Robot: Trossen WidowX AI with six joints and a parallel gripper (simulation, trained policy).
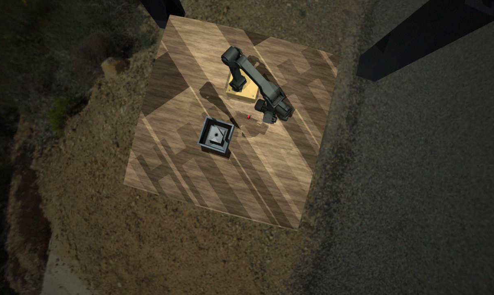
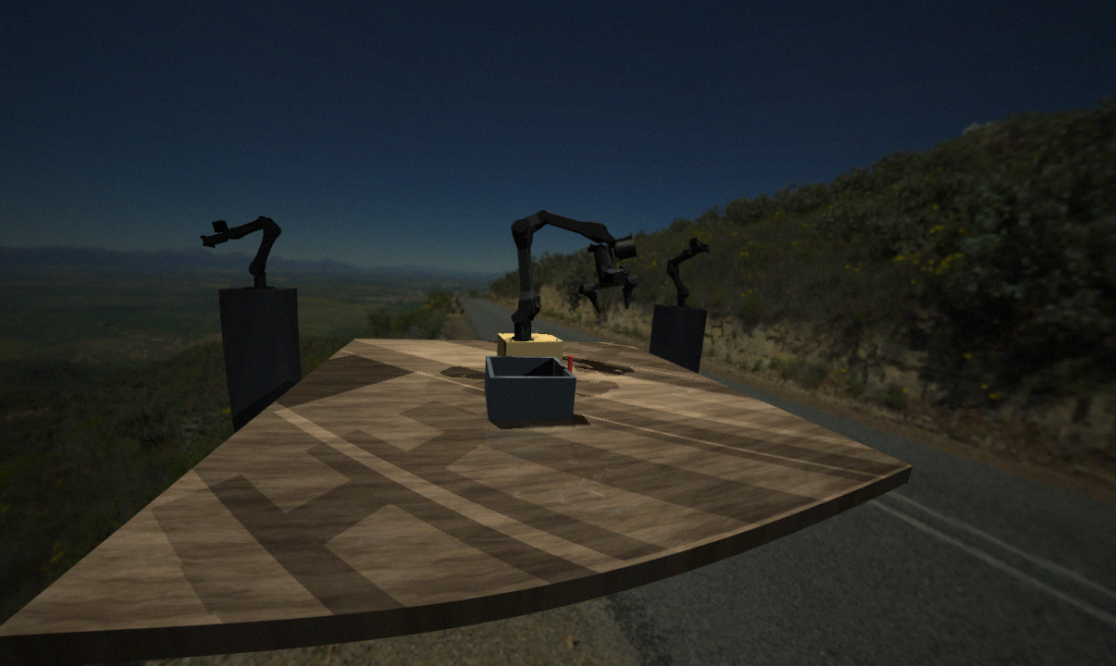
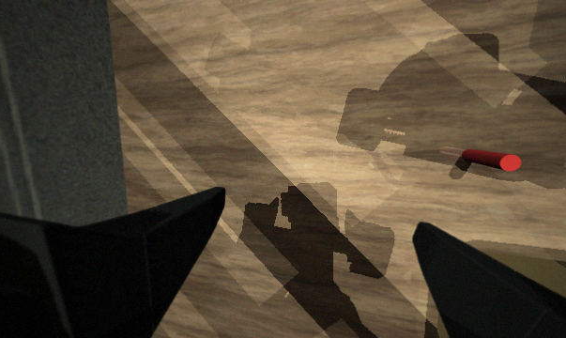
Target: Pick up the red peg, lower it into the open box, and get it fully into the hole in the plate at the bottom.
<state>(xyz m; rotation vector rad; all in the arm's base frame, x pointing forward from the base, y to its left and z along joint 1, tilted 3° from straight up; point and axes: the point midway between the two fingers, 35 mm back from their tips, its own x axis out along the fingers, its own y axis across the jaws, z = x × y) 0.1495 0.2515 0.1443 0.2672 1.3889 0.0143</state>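
Now: the red peg 1 cm ahead of my gripper tip, 14 cm to the right of it and 18 cm below it. From my gripper tip the other things lie so: plate (18 cm ahead, 31 cm to the right, 18 cm below); grey-blue box (18 cm ahead, 31 cm to the right, 19 cm below).
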